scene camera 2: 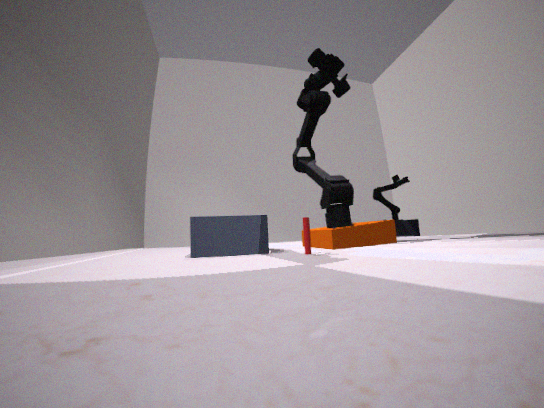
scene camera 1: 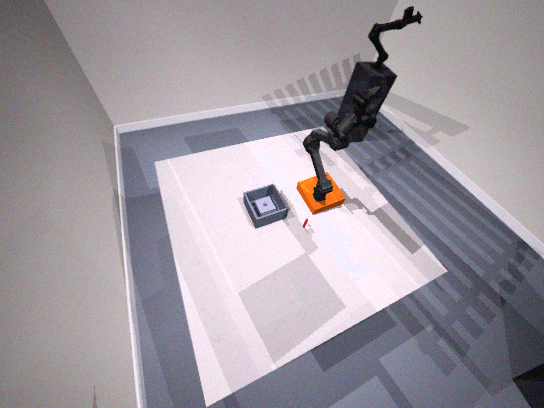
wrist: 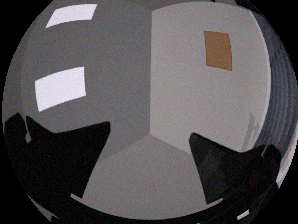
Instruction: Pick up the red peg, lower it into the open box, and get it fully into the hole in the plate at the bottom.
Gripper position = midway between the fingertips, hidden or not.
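I can see my gripper (scene camera 2: 339, 66), and I find it again (scene camera 1: 380, 92). The wrist view shows me the gripper too (wrist: 151, 133).
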